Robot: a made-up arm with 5 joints. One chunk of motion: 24 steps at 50 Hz.
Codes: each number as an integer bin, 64 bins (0 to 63) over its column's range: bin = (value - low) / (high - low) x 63, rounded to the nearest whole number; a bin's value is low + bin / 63 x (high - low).
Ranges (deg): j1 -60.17..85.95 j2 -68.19..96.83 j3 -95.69..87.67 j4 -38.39..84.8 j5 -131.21..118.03
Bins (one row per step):
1: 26 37 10 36 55
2: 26 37 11 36 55
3: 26 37 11 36 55
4: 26 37 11 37 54
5: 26 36 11 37 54
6: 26 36 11 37 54
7: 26 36 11 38 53
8: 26 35 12 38 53
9: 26 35 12 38 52
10: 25 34 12 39 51
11: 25 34 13 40 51
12: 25 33 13 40 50
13: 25 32 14 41 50
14: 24 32 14 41 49
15: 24 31 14 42 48
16: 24 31 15 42 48
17: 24 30 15 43 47
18: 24 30 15 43 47
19: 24 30 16 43 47
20: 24 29 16 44 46
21: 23 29 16 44 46
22: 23 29 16 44 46
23: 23 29 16 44 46
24: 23 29 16 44 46
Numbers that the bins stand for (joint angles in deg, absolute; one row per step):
1: 0.13 28.73 -66.59 32.00 86.38
2: 0.13 28.73 -63.67 32.00 86.38
3: 0.13 28.73 -63.67 32.00 86.38
4: 0.13 28.73 -63.67 33.96 82.42
5: 0.13 26.11 -63.67 33.96 82.42
6: 0.13 26.11 -63.67 33.96 82.42
7: 0.13 26.11 -63.67 35.92 78.47
8: 0.13 23.49 -60.76 35.92 78.47
9: 0.13 23.49 -60.76 35.92 74.51
10: -2.19 20.87 -60.76 37.87 70.56
11: -2.19 20.87 -57.85 39.83 70.56
12: -2.19 18.25 -57.85 39.83 66.60
13: -2.19 15.63 -54.94 41.78 66.60
14: -4.51 15.63 -54.94 41.78 62.64
15: -4.51 13.01 -54.94 43.74 58.69
16: -4.51 13.01 -52.03 43.74 58.69
17: -4.51 10.39 -52.03 45.69 54.73
18: -4.51 10.39 -52.03 45.69 54.73
19: -4.51 10.39 -49.12 45.69 54.73
20: -4.51 7.77 -49.12 47.65 50.77
21: -6.82 7.77 -49.12 47.65 50.77
22: -6.82 7.77 -49.12 47.65 50.77
23: -6.82 7.77 -49.12 47.65 50.77
24: -6.82 7.77 -49.12 47.65 50.77

